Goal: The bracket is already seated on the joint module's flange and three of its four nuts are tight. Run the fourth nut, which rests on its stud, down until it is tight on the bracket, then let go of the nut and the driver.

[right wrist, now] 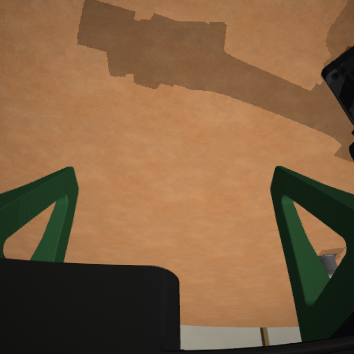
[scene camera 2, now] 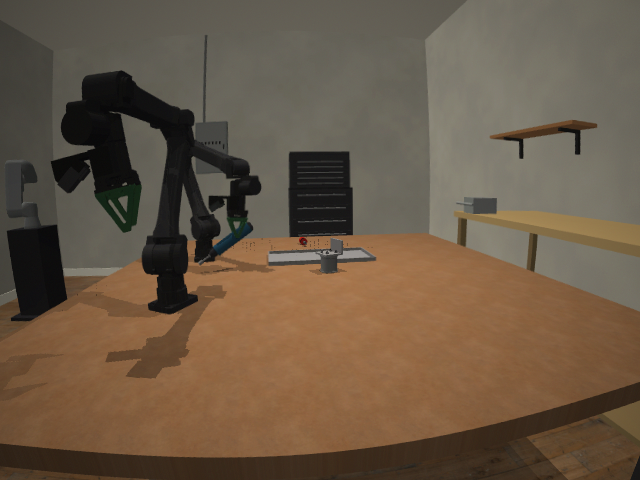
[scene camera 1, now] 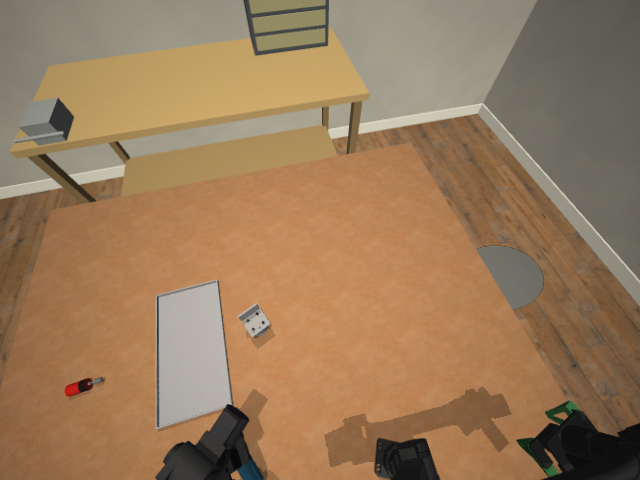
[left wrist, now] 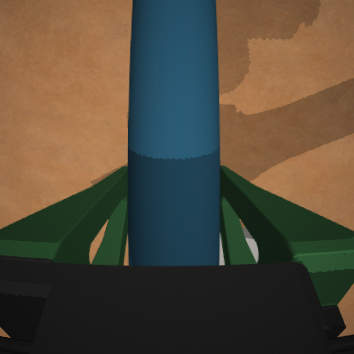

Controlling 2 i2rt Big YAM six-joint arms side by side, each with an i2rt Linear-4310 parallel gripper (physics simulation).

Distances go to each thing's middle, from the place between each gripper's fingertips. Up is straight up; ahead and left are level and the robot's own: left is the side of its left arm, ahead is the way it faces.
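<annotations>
The blue driver (left wrist: pixel 173 142) has my right gripper 13 cm above it, 11 cm short of it and 66 cm to the right of it. The shallow grey tray (scene camera 1: pixel 193 380), counted from that same right hand, is 24 cm below, 48 cm ahead and 79 cm to the left.
As for the blue driver and my left hand, the hand is 1 cm above it and 4 cm past it. From my left hand I find the shallow grey tray 11 cm below, with 33 cm ahead and 13 cm to the left as well.
</annotations>
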